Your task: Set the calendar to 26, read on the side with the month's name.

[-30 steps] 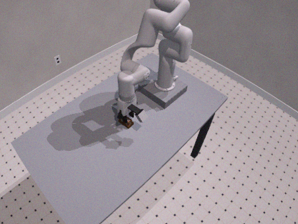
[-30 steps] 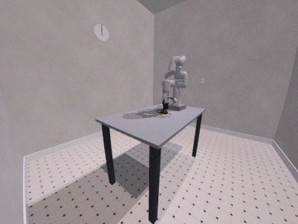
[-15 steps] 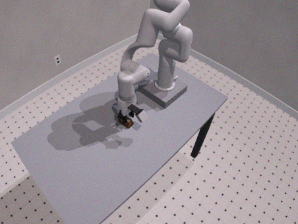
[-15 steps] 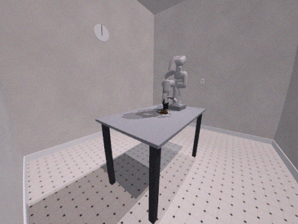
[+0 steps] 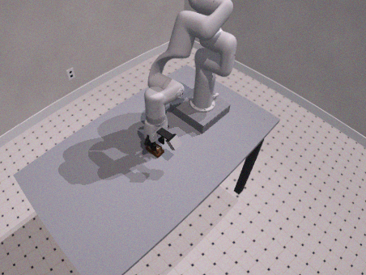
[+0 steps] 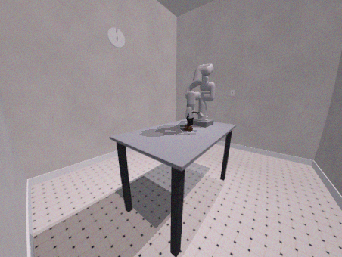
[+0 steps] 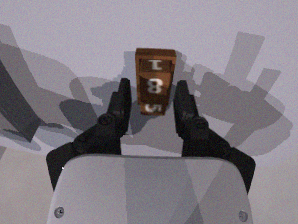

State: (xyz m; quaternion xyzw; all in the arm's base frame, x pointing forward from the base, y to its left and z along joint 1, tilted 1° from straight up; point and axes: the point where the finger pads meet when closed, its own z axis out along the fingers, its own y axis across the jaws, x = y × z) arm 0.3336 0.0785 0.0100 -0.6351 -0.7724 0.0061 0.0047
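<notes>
My gripper is now 4 cm above the brown cube. Round my hand: brown wooden tray 6 cm below, 2 cm to the right.
</notes>
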